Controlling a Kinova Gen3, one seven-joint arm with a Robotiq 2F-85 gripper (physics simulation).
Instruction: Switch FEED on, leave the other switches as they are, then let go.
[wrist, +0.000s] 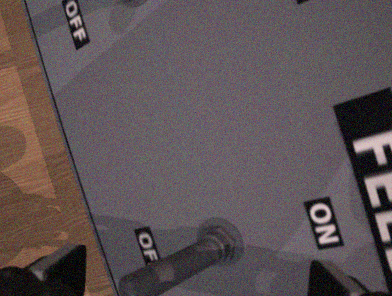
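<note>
My gripper (196, 279) is visible, as is a grey panel (257, 131).
</note>
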